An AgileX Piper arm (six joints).
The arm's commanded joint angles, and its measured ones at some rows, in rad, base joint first. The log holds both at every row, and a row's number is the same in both.
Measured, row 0:
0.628 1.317 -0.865 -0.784 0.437 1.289
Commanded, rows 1 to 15:
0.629 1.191 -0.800 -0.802 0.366 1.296
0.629 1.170 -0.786 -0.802 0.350 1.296
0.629 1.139 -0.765 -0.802 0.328 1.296
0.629 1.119 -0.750 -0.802 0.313 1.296
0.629 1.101 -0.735 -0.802 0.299 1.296
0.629 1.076 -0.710 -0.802 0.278 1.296
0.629 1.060 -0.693 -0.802 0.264 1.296
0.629 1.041 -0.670 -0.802 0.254 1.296
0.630 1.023 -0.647 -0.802 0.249 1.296
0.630 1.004 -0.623 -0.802 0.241 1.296
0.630 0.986 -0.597 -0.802 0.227 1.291
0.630 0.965 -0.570 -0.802 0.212 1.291
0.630 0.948 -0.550 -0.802 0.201 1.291
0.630 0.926 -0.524 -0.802 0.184 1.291
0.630 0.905 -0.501 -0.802 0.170 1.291
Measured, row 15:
0.628 0.979 -0.579 -0.787 0.234 1.293
